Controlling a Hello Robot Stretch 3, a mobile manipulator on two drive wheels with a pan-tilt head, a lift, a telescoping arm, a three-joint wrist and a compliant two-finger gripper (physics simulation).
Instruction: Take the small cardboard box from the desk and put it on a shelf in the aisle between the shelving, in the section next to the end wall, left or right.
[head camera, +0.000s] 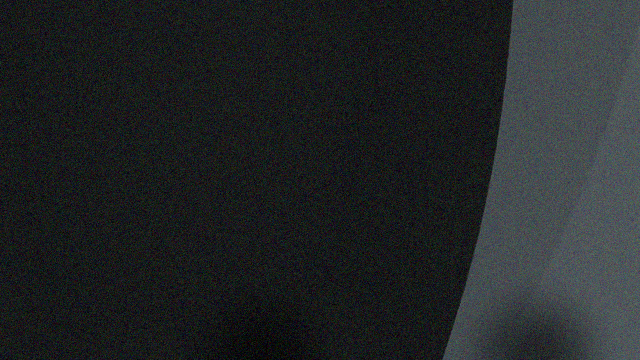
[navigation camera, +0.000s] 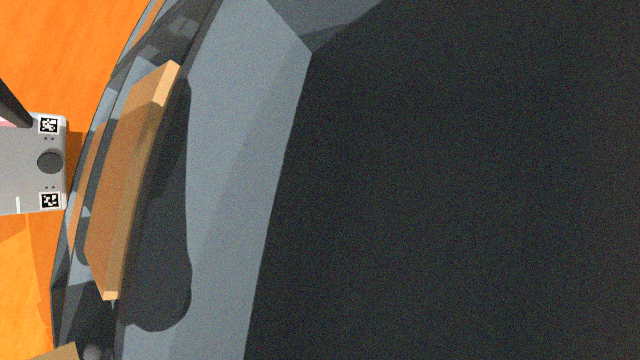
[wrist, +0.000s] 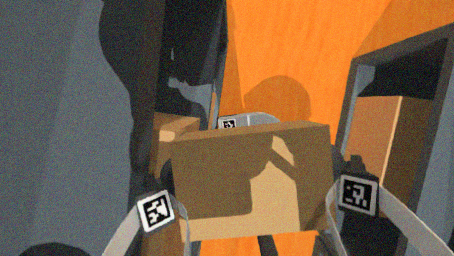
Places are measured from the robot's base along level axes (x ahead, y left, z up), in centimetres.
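Pixels of known places: gripper, between the fingertips: (wrist: 249, 168); robot's base, origin of its link: (navigation camera: 50, 161).
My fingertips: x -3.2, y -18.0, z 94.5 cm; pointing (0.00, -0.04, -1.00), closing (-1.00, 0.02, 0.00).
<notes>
For each thing: its middle in the pictures, then the offset to it from my fingertips. Level surfaces: height alone.
- small cardboard box, middle of its body: (wrist: 250, 172) dx +0.1, dy -0.6, dz +2.8 cm
- grey-blue shelf surface, height of its surface: dz +4.5 cm
- large carton, middle of its body: (wrist: 114, 213) (navigation camera: 172, 184) dx +29.3, dy +15.6, dz -27.7 cm
The small cardboard box (wrist: 215, 175) is held between the two fingertips of my gripper (wrist: 249, 168) in the wrist view, upright over the orange floor between shelving on both sides. My gripper is shut on it, one fingertip pressed to each side. A tan corner at the lower left edge of the navigation view looks like the same box (navigation camera: 57, 353); my fingers do not show there. A grey-blue shelf surface (navigation camera: 235, 125) (head camera: 555, 125) runs beside the aisle. The desk does not show in these views.
A large carton (navigation camera: 125, 165) stands on the shelving beside my base (navigation camera: 25, 170). In the wrist view, part of a carton (wrist: 175, 135) shows close at left behind the held box, and another carton (wrist: 372, 132) stands inside the right shelf unit (wrist: 346, 107). Dark surfaces fill much of the head view.
</notes>
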